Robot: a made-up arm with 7 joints.
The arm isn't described. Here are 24 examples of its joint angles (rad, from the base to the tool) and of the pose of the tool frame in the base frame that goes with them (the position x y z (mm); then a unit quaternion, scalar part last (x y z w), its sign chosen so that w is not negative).
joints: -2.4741 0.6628 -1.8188 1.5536 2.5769 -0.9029 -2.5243
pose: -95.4 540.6 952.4 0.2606 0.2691 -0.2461 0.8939
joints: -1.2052 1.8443 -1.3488 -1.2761 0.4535 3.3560 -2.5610
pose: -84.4 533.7 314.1 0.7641 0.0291 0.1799 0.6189
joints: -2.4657 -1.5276 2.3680 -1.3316 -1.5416 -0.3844 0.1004
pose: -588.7 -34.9 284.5 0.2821 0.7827 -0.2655 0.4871
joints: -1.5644 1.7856 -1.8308 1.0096 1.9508 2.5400 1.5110
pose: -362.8 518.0 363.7 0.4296 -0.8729 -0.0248 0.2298
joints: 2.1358 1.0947 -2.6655 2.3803 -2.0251 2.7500 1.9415
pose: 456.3 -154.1 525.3 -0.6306 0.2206 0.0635 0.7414
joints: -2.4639 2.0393 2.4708 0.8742 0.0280 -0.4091 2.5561
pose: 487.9 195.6 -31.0 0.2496 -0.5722 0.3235 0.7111
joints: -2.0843 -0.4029 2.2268 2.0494 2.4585 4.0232 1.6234
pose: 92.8 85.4 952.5 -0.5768 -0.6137 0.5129 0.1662
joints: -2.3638 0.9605 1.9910 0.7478 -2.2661 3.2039 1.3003
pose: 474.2 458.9 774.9 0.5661 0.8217 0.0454 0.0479
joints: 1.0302 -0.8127 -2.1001 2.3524 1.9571 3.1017 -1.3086
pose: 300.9 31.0 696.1 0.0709 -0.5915 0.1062 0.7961
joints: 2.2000 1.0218 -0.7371 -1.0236 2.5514 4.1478 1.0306
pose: 157.4 -535.4 780.9 -0.3691 -0.4048 -0.8274 0.1236
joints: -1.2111 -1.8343 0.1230 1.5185 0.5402 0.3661 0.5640
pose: 92.7 -343.6 -19.0 -0.2924 0.6897 0.5470 0.3737
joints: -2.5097 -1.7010 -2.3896 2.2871 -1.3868 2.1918 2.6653
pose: -525.6 69.9 608.1 -0.4273 -0.4840 -0.4763 0.5969
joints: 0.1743 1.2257 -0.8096 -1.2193 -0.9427 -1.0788 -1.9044
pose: -615.9 12.0 471.4 0.4496 -0.3684 0.6988 0.4169
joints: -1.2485 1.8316 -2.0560 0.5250 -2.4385 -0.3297 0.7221
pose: -492.2 708.4 313.3 0.4833 0.6009 0.5472 0.3255
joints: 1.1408 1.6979 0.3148 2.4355 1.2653 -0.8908 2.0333
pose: -149.6 -113.2 648.9 0.9631 0.0089 -0.2538 0.0892
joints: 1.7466 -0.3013 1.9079 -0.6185 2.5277 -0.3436 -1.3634
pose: 270.5 211.5 1283.4 0.6230 0.6334 0.0845 0.4511
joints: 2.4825 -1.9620 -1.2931 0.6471 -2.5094 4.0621 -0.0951
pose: -419.8 503.8 122.1 0.4838 -0.4861 0.7265 0.0418
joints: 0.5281 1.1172 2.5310 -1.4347 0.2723 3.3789 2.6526
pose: -245.6 -348.6 893.3 -0.7843 -0.2581 -0.4924 0.2752
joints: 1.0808 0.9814 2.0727 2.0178 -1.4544 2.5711 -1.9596
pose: -364.0 -378.6 565.3 0.8539 0.4708 -0.2013 0.0932
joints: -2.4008 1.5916 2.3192 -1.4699 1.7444 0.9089 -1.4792
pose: 208.1 637.5 711.9 0.1519 -0.6541 -0.6368 0.3790
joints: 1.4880 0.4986 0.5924 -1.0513 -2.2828 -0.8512 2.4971
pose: 163.7 -555.8 838.8 -0.0413 0.8202 0.5427 0.1764
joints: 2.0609 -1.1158 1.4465 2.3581 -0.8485 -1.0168 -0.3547
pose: -307.7 122.9 545.9 -0.5674 0.4779 0.0569 0.6682
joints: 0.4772 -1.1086 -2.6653 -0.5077 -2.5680 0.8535 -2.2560
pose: 777.5 250.7 668.7 -0.2696 -0.7777 -0.5653 0.0546
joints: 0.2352 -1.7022 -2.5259 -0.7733 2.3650 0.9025 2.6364
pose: 748.1 142.8 221.6 -0.5791 0.8095 0.0437 0.0857
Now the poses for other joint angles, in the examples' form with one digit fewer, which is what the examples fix.
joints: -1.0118 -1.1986 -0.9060 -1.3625 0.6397 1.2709 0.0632
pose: 339 -257 915 0.393 0.279 0.819 0.310
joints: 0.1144 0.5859 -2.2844 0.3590 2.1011 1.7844 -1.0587
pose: -470 -319 1050 -0.309 -0.397 0.740 0.447
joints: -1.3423 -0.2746 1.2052 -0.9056 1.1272 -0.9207 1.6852
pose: -203 -105 1282 -0.746 0.224 -0.423 0.463
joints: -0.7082 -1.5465 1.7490 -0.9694 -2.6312 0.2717 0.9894
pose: 230 -738 605 0.302 -0.842 -0.089 0.438
